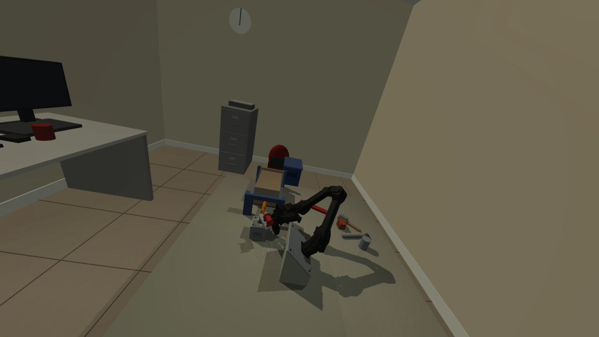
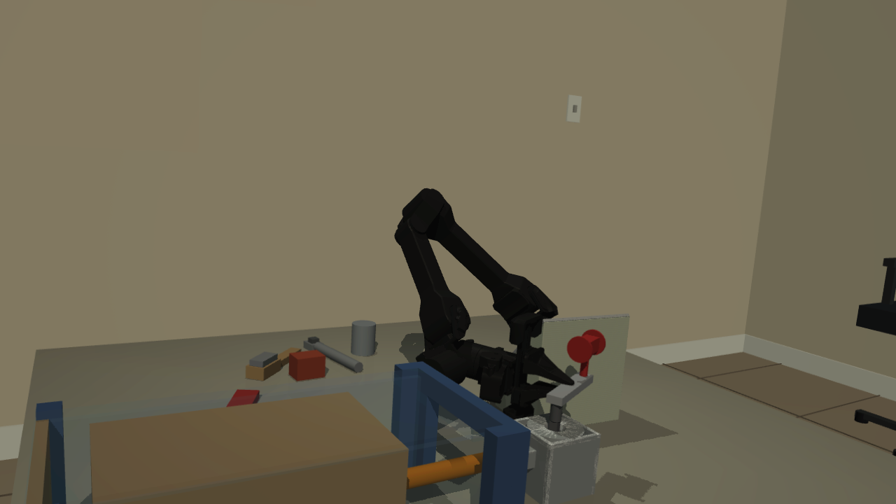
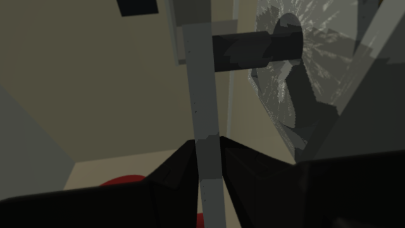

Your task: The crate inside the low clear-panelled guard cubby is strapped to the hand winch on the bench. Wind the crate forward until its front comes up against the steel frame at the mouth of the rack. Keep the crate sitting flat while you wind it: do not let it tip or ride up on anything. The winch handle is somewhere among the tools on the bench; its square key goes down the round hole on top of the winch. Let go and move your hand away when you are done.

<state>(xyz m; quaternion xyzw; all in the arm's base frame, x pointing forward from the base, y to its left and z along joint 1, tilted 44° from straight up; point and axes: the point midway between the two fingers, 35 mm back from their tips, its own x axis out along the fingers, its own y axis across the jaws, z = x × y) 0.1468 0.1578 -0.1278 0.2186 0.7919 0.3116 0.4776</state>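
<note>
The winch handle is 1 cm behind my gripper tip, 1 cm to the right of it and 1 cm above it. From my gripper tip the other things lie so: clear-panelled cubby: 45 cm ahead, 3 cm to the left, 2 cm below; then grey winch: 3 cm ahead, 1 cm to the left, 10 cm below; then red knob: 4 cm behind, 3 cm to the right, 4 cm above.
</note>
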